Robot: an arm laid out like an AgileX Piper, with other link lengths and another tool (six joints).
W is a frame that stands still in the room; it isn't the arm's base.
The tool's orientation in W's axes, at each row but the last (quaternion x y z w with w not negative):
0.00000, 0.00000, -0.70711, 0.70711
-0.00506, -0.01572, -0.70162, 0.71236
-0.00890, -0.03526, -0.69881, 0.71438
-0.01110, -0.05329, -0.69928, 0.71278
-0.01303, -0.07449, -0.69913, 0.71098
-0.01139, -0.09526, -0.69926, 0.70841
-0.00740, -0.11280, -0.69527, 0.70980
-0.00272, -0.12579, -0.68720, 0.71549
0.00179, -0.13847, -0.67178, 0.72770
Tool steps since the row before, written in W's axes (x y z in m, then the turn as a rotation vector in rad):
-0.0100, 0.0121, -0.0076, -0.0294, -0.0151, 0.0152
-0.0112, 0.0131, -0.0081, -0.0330, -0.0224, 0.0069
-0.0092, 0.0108, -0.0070, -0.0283, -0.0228, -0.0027
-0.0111, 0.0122, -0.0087, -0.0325, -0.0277, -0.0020
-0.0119, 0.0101, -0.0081, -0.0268, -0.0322, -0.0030
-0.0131, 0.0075, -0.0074, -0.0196, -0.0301, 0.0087
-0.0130, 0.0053, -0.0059, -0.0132, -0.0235, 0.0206
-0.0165, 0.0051, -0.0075, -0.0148, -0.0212, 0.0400
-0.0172, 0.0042, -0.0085, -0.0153, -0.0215, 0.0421
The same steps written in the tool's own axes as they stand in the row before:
-0.0121, -0.0100, -0.0076, 0.0151, -0.0294, 0.0152
-0.0135, -0.0111, -0.0075, 0.0221, -0.0332, 0.0067
-0.0114, -0.0092, -0.0060, 0.0220, -0.0289, -0.0030
-0.0131, -0.0113, -0.0069, 0.0269, -0.0332, -0.0025
-0.0112, -0.0123, -0.0057, 0.0313, -0.0277, -0.0046
-0.0086, -0.0137, -0.0046, 0.0310, -0.0191, 0.0064
-0.0063, -0.0135, -0.0029, 0.0266, -0.0108, 0.0181
-0.0068, -0.0172, -0.0035, 0.0278, -0.0090, 0.0376
-0.0068, -0.0180, -0.0039, 0.0285, -0.0091, 0.0397

